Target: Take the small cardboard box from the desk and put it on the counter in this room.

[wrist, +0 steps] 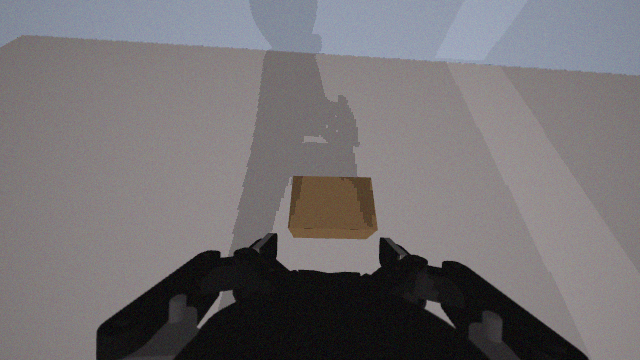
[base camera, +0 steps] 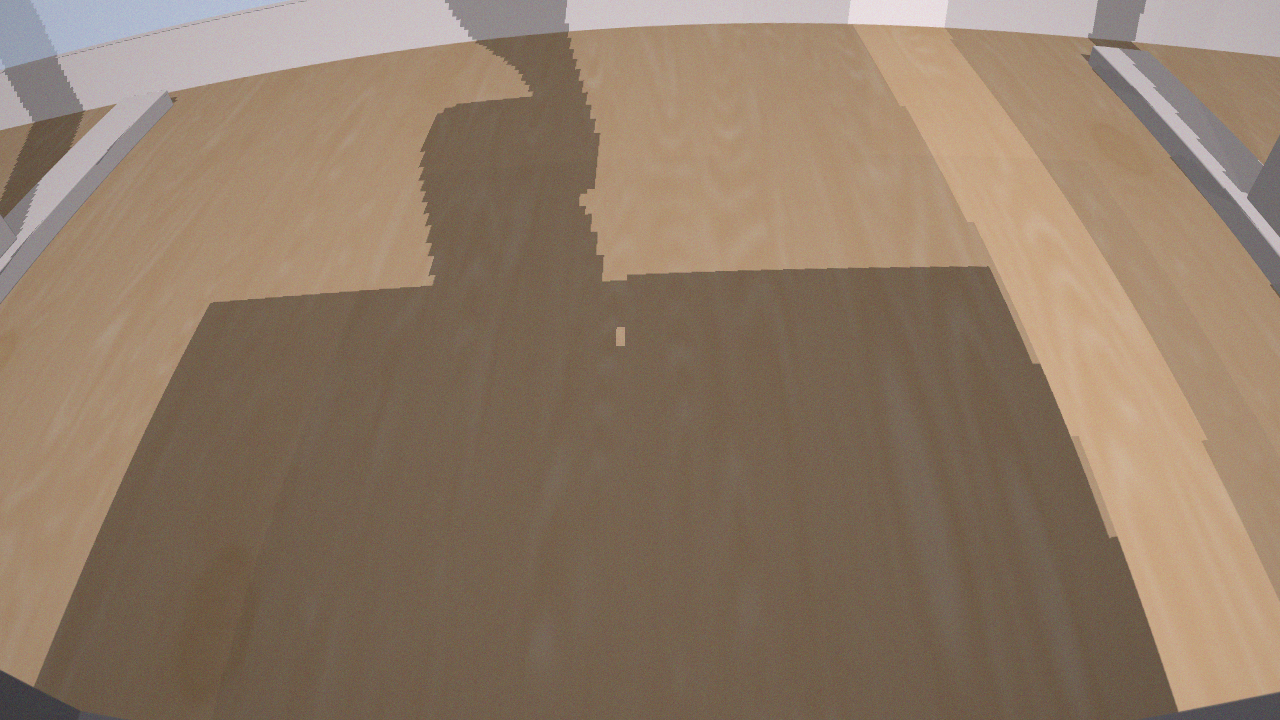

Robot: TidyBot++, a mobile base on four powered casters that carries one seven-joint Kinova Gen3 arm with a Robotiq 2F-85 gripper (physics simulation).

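The small cardboard box [wrist: 331, 204] is brown and lies on the pale grey desk top [wrist: 150, 150] in the wrist view, a little right of the middle. My gripper [wrist: 327, 246] is open and empty. Its two black fingertips stand apart at the lower middle, and the box shows just beyond them, roughly centred on the gap. The box does not appear between the fingers. How high the fingertips are above the desk is hard to tell. The counter does not show in either view.
A blue-grey wall [wrist: 380, 25] stands behind the desk's far edge. In the base camera view, white desk legs or rails stand at the left [base camera: 98, 170] and right [base camera: 1181, 143] over the wooden floor [base camera: 760, 179]. Shadows of the robot fall on floor and desk.
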